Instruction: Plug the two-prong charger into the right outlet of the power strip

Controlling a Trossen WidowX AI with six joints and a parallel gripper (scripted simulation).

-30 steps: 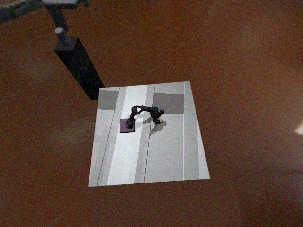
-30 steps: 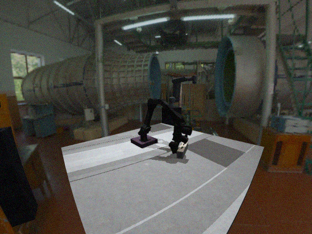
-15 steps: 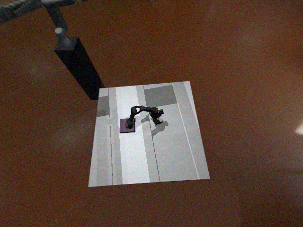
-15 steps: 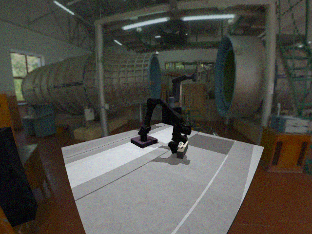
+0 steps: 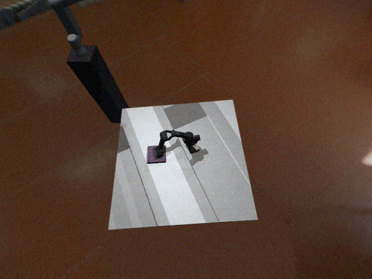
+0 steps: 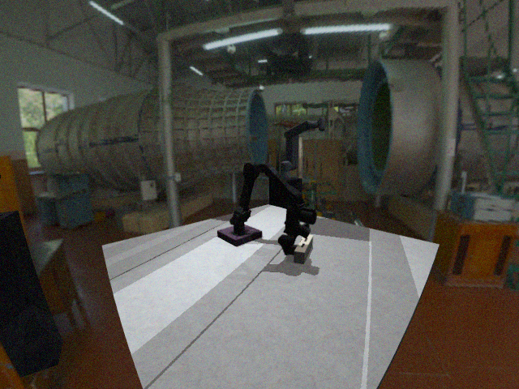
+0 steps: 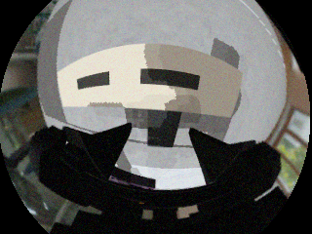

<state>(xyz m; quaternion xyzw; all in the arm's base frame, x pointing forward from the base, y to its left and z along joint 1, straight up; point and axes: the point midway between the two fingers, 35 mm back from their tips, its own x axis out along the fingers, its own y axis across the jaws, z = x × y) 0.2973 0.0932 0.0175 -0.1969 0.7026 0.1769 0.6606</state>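
The two-prong charger lies 30 mm ahead of my gripper tip, 20 mm to the left of it and 10 mm above it.
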